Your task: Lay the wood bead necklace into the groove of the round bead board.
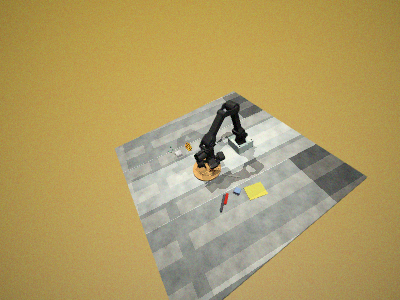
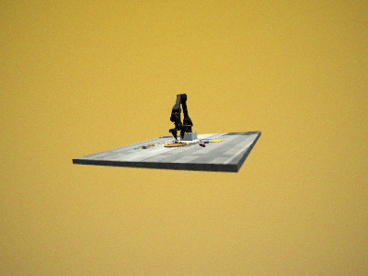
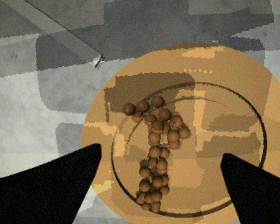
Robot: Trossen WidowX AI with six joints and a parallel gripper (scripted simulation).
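My gripper tip is 3 cm short of the round bead board, 3 cm to the left of it and 4 cm above it. Round my gripper tip: thin grey stick 10 cm behind, 10 cm to the left, 5 cm below; red-handled tool 3 cm ahead, 24 cm to the left, 4 cm below; small blue block 8 cm behind, 22 cm to the left, 4 cm below.
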